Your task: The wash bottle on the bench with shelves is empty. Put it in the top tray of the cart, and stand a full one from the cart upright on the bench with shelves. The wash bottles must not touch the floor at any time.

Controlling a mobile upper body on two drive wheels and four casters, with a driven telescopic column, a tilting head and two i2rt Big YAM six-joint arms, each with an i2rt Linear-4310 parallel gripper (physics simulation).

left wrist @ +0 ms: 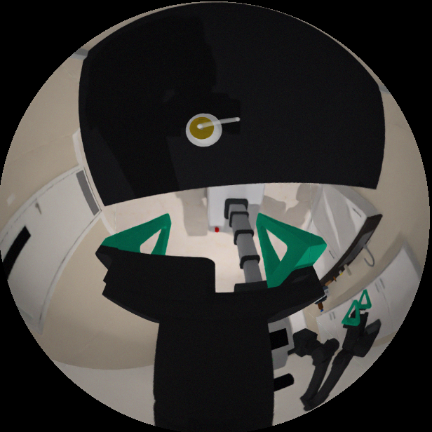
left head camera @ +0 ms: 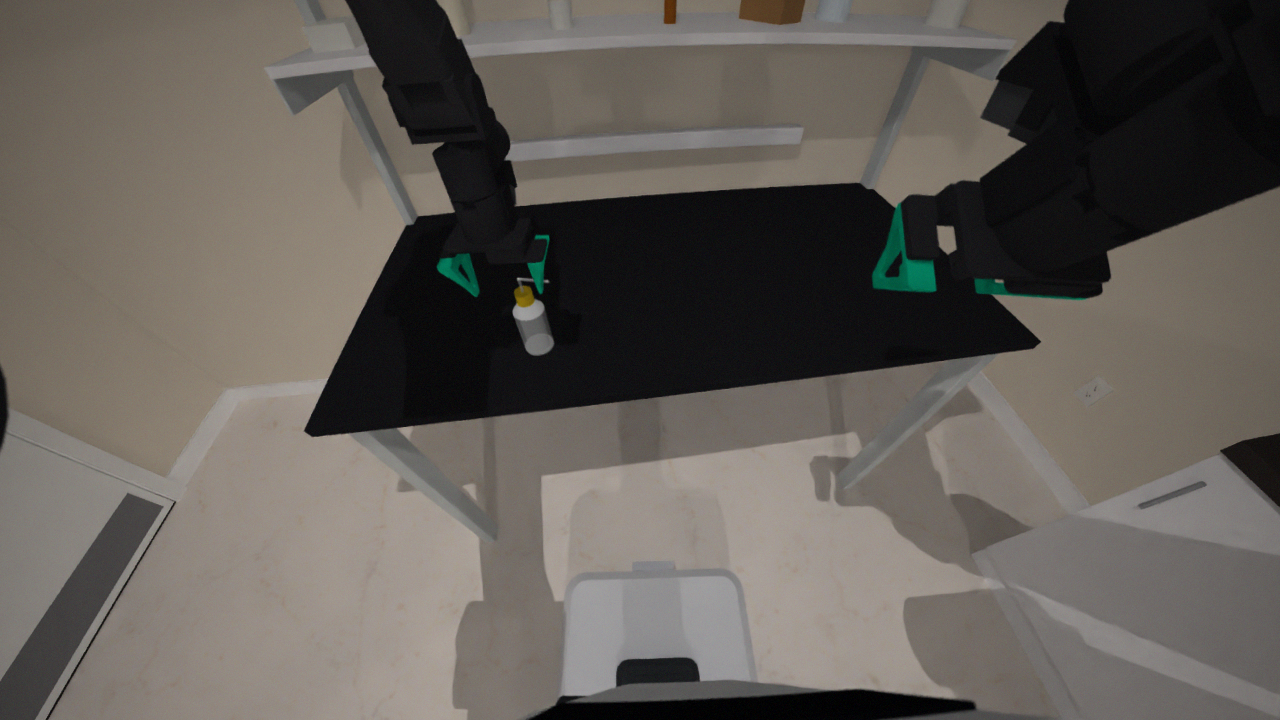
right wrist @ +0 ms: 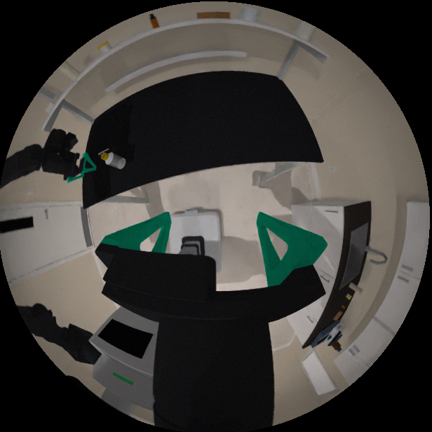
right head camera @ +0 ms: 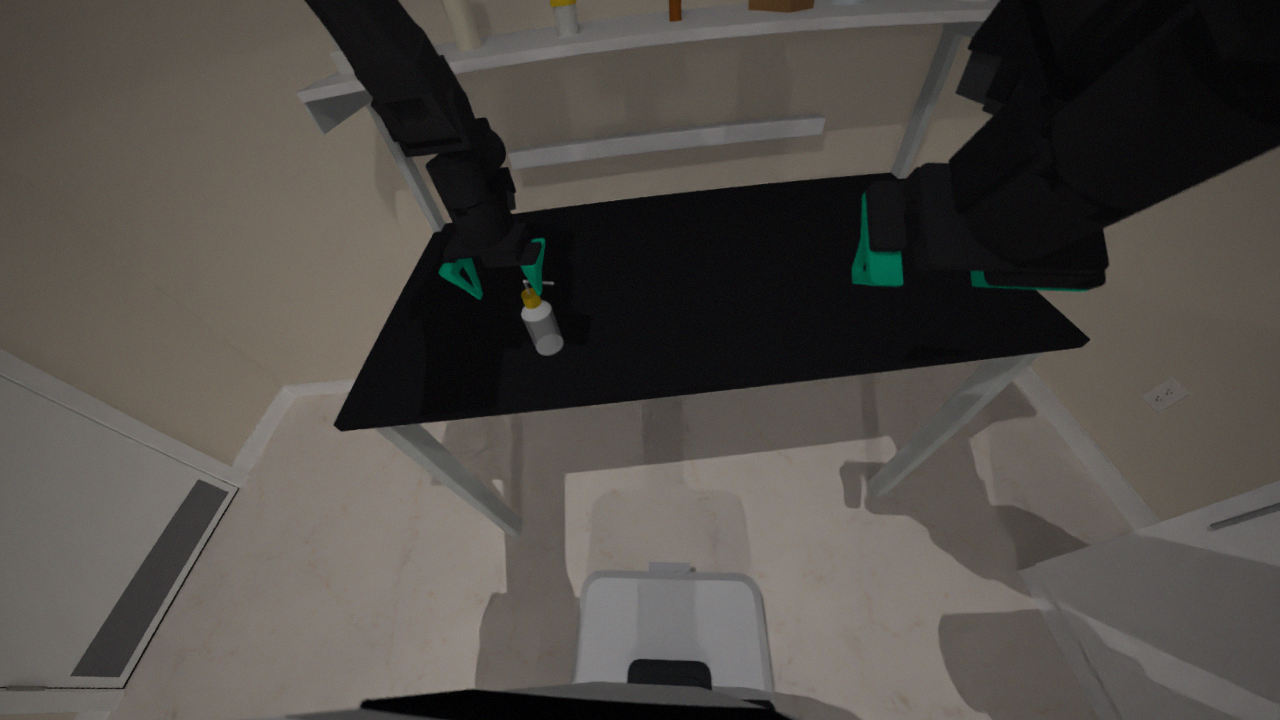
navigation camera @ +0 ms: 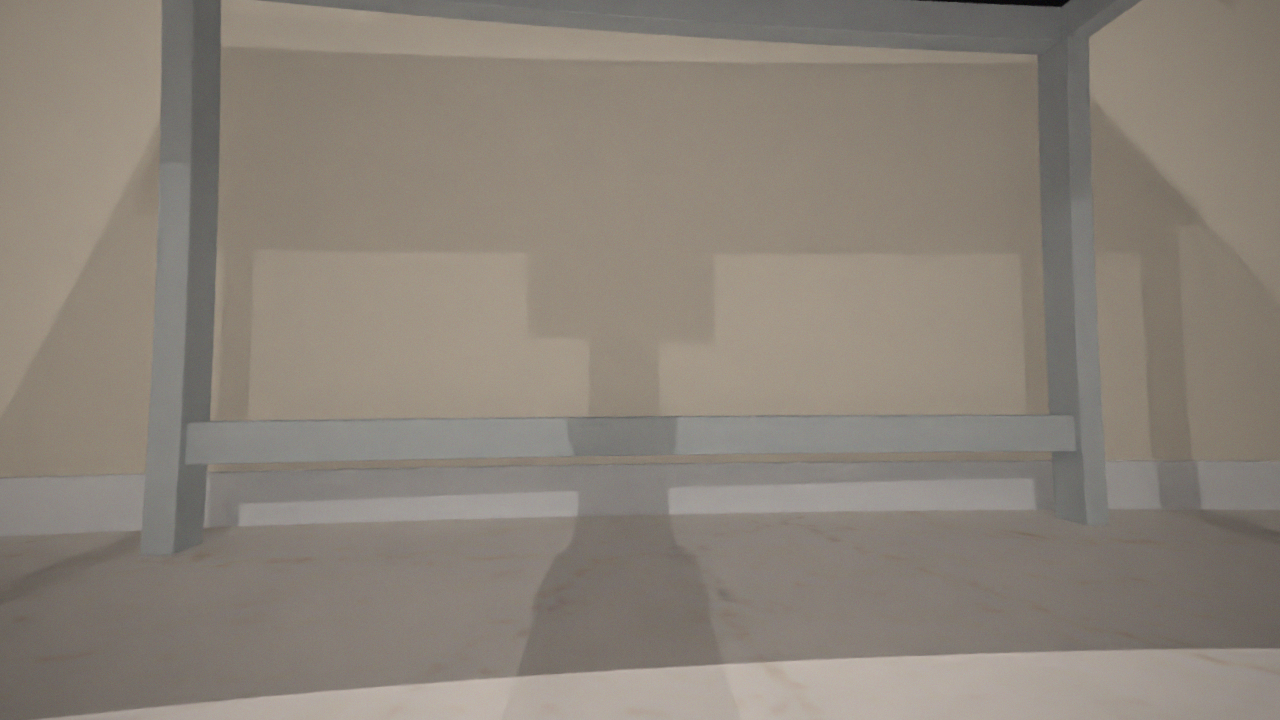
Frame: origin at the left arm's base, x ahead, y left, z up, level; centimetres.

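Seen in the pictures: left gripper, fingertip midpoint: (left head camera: 509, 293) (right head camera: 510, 295); right gripper, fingertip midpoint: (left head camera: 925, 283) (right head camera: 913, 277).
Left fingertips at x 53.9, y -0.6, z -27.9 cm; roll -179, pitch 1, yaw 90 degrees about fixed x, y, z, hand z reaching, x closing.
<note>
A point is followed by its place in that frame.
The wash bottle (left head camera: 534, 329) @[x 60.3, y -0.1, z -42.1 cm] (right head camera: 543, 329) @[x 60.5, y -0.4, z -42.0 cm] (left wrist: 204, 129) (right wrist: 117, 160), clear-white with a yellow cap and thin spout, stands upright on the black top of the bench (left head camera: 716, 268) @[x 87.9, y -39.9, z -49.6 cm] (right head camera: 733, 268) @[x 87.0, y -40.5, z -49.6 cm] (left wrist: 300, 100) (right wrist: 210, 115), in its left part. My left gripper (left head camera: 508, 292) @[x 53.9, y -0.6, z -27.9 cm] (right head camera: 508, 293) @[x 53.9, y -0.6, z -27.9 cm] (left wrist: 213, 217) is open and empty, above the bench near the bottle's cap; in the left wrist view the bottle is beyond the fingertips, apart from them. My right gripper (left head camera: 955, 288) (right head camera: 935, 282) @[x 35.9, y -45.5, z -12.8 cm] (right wrist: 213, 216) is open and empty near the bench's right end. I cannot make out the cart or a full bottle.
A shelf (left head camera: 617, 34) (right head camera: 644, 37) @[x 96.8, y -21.8, z -4.3 cm] with several containers runs above the bench's back edge. The bench's legs (left head camera: 429, 483) @[x 47.7, y 35.7, z -84.9 cm] (navigation camera: 179, 268) @[x 110.9, y 44.0, z -101.2 cm] stand in front of my base (left head camera: 657, 617) @[x 19.9, y -23.1, z -115.0 cm]. White cabinets (left head camera: 1136, 555) @[x 22.2, y -138.1, z -84.2 cm] are at the right, a door (left head camera: 62, 537) @[x 38.0, y 180.2, z -112.7 cm] at the left.
</note>
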